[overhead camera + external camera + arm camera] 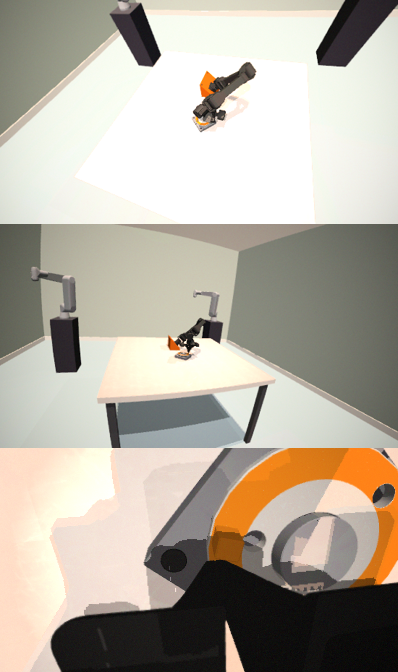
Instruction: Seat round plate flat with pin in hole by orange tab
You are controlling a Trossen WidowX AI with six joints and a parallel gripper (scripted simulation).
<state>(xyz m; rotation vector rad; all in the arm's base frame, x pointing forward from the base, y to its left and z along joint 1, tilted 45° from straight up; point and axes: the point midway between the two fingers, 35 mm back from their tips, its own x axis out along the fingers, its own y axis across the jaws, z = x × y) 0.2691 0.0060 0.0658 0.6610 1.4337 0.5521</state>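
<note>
The round orange plate is 3 cm to the right of my gripper tip and 1 cm ahead of it.
</note>
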